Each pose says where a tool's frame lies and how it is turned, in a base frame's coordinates. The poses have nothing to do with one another.
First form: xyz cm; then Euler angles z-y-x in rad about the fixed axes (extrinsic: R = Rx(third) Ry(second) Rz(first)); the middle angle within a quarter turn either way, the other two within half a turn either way.
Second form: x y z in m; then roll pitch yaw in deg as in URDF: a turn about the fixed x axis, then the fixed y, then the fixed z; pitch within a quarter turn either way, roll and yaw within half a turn. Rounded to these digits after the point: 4 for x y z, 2 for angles.
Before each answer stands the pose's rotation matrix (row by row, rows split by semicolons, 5 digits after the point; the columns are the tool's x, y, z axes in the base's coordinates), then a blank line. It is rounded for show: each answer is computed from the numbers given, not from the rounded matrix.
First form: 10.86 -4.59 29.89 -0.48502 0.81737 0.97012
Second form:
0.60524 0.31896 0.72935; 0.26877 0.78053 -0.56439; -0.74930 0.53762 0.38668

0.1086 -0.0459 0.2989 54.27 48.53 23.95
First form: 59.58 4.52 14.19 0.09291 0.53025 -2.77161
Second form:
0.85896 -0.08004 0.50575; -0.26859 -0.91135 0.31194; 0.43595 -0.40379 -0.80431

0.5958 0.0452 0.1419 -153.34 -25.85 -17.36
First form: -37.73 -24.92 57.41 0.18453 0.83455 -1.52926
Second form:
0.66011 -0.12321 0.74099; -0.72017 0.17666 0.67093; -0.21357 -0.97653 0.02788

-0.3773 -0.2492 0.5741 -88.36 12.33 -47.49
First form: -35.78 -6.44 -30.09 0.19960 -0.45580 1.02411
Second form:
0.88008 -0.17803 -0.44018; -0.26548 0.58410 -0.76704; 0.39367 0.79192 0.46679

-0.3578 -0.0644 -0.3009 59.48 -23.18 -16.79
